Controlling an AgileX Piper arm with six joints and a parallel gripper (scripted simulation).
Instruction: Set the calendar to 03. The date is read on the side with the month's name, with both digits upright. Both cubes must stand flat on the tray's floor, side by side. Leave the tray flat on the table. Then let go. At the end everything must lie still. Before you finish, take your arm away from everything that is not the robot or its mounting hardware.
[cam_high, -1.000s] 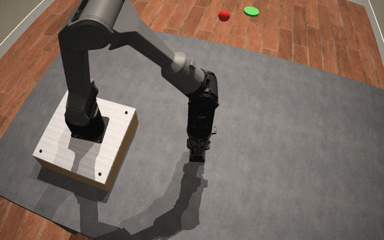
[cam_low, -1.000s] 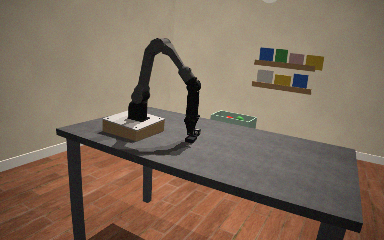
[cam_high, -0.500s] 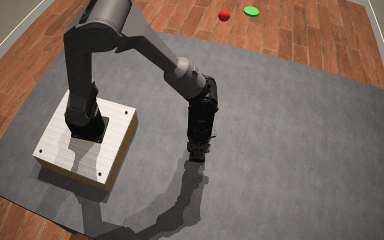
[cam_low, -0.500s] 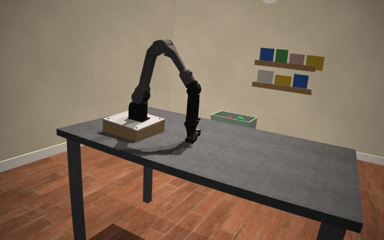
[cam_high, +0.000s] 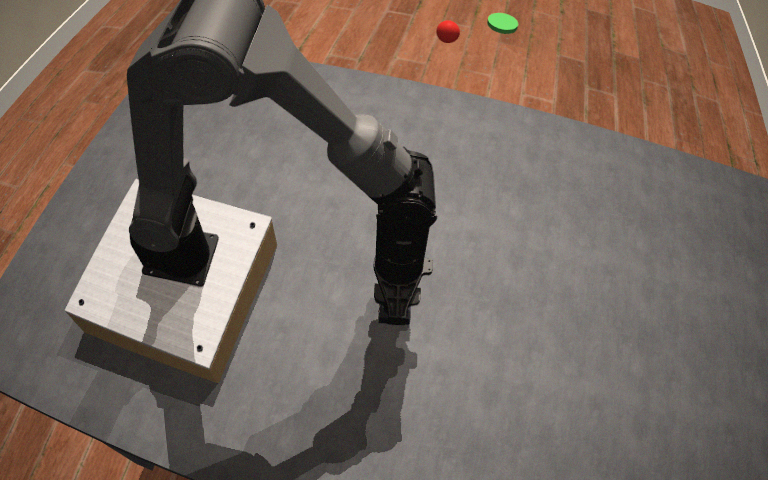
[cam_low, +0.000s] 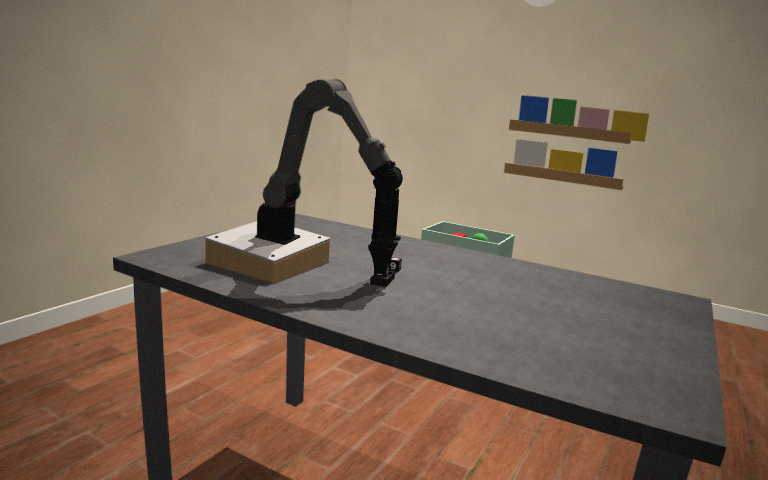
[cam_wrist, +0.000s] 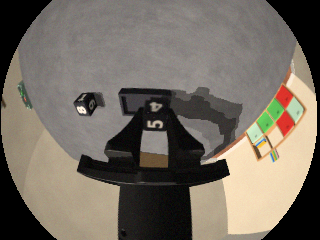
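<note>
My gripper is now right at the black cube. Round my hand: dark tray (20 mm to the left, 30 mm below).
</note>
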